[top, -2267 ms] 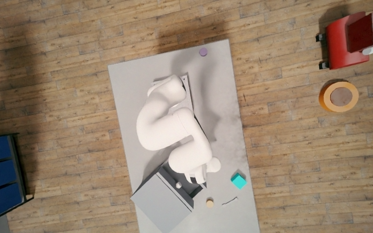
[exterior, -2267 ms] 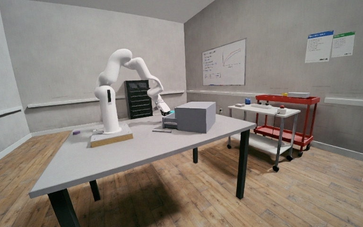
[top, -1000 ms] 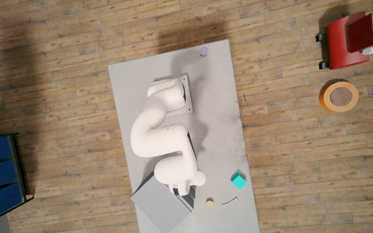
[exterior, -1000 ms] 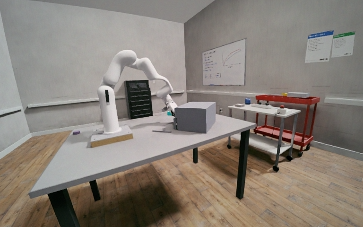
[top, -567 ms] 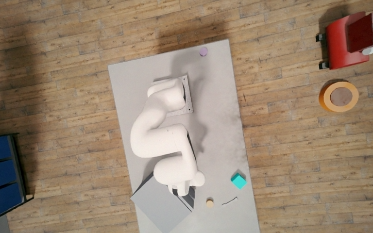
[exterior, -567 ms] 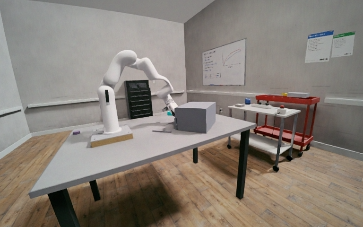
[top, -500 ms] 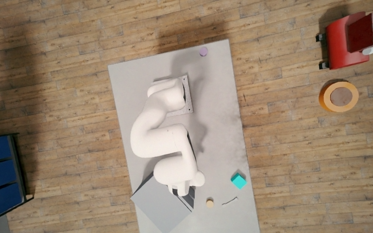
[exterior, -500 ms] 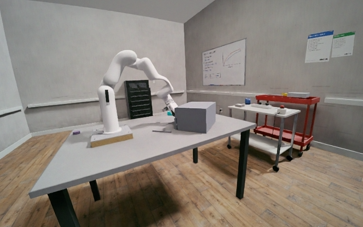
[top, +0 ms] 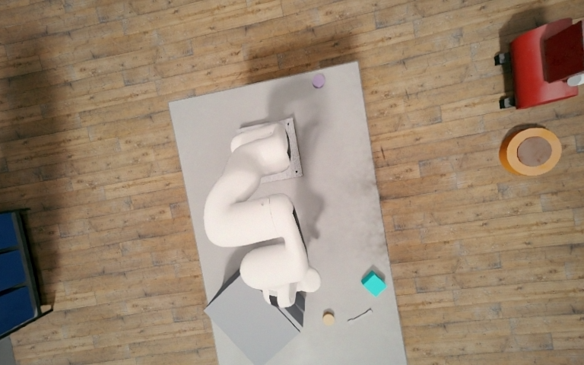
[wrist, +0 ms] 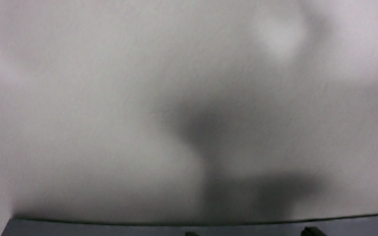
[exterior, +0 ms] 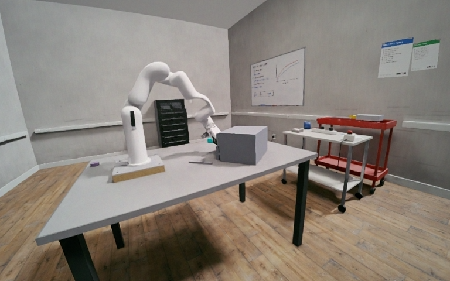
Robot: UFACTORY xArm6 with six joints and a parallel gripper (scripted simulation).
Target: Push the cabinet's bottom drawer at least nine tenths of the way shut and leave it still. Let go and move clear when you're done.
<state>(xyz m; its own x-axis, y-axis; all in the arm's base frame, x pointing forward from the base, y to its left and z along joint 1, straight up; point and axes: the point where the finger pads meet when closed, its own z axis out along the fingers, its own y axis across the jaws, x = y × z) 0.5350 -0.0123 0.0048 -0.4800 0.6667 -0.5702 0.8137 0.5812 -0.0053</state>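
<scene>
Now: the drawer 110 mm to the right of my hand, 80 mm ahead of it and 20 mm below it. From my hand the other things lie so: tan cylinder (230 mm ahead, 160 mm to the left, 40 mm below); thin grey strip (210 mm behind, 90 mm to the right, 40 mm below); grey cabinet (120 mm to the right, 90 mm ahead, 30 mm above).
</scene>
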